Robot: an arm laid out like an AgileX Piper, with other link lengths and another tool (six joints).
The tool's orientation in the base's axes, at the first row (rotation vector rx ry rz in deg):
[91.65 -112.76 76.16]
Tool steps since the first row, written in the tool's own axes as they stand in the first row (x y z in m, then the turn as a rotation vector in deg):
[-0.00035 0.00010 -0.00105 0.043 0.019 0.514]
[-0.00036 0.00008 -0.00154 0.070 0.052 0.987]
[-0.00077 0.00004 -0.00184 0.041 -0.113 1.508]
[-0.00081 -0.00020 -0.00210 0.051 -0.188 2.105]
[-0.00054 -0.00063 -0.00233 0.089 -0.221 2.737]
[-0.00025 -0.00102 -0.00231 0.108 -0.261 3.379]
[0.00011 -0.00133 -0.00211 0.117 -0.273 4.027]
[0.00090 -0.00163 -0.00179 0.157 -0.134 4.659]
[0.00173 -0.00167 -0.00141 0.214 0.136 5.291]
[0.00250 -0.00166 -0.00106 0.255 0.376 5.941]
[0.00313 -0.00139 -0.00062 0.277 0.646 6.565]
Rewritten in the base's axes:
[-0.00030 0.00103 0.00027 0.133 -0.428 -0.256]
[-0.00044 0.00142 0.00054 0.246 -0.815 -0.508]
[-0.00035 0.00191 0.00044 0.568 -1.197 -0.731]
[-0.00021 0.00215 0.00066 0.821 -1.666 -1.010]
[0.00000 0.00218 0.00118 1.039 -2.181 -1.308]
[0.00025 0.00199 0.00155 1.273 -2.692 -1.622]
[0.00046 0.00162 0.00184 1.488 -3.202 -1.959]
[0.00055 0.00089 0.00236 1.554 -3.724 -2.338]
[0.00042 0.00007 0.00276 1.498 -4.262 -2.766]
[0.00025 -0.00068 0.00310 1.480 -4.803 -3.201]
[-0.00007 -0.00143 0.00317 1.435 -5.312 -3.649]

